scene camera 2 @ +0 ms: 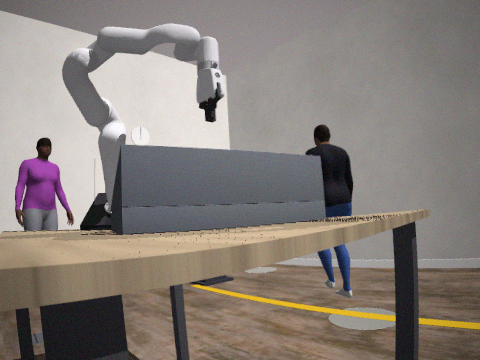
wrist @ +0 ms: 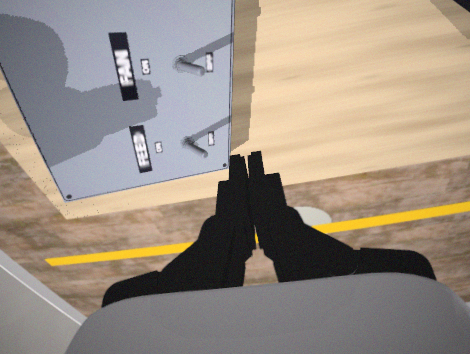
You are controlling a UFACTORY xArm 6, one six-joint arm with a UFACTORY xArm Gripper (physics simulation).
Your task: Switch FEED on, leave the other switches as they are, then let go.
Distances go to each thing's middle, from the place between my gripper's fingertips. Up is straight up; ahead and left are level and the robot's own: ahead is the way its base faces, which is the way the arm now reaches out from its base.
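So you can picture the grey switch panel (scene camera 2: 157, 189), it's 250 mm below my hand, 130 mm ahead of it and 90 mm to the right of it.
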